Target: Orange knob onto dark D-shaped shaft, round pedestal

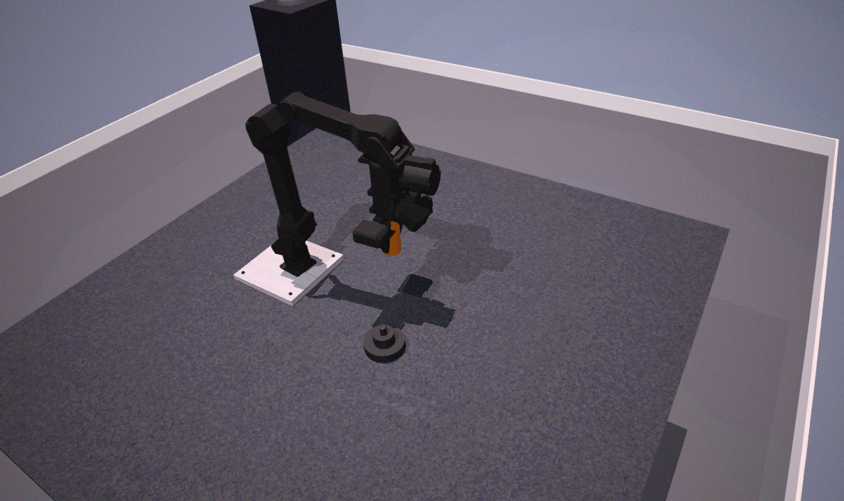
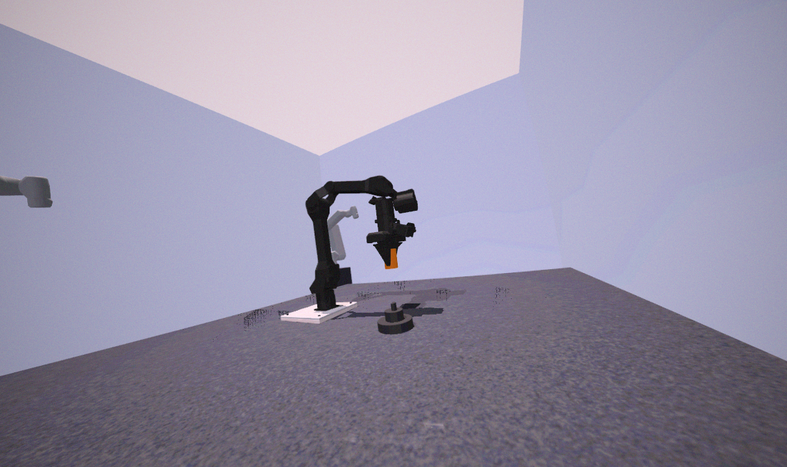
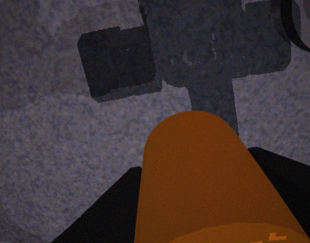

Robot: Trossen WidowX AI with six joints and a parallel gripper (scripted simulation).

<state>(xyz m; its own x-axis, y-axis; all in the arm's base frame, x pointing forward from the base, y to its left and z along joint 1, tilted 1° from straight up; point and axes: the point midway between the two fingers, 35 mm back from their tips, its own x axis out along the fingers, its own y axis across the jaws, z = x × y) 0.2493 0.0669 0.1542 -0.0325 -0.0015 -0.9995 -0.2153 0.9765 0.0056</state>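
My gripper tip is 13 cm to the left of the dark round pedestal, 11 cm above it and 8 cm short of it. The rest, counted from my gripper tip: orange knob (2 cm above).
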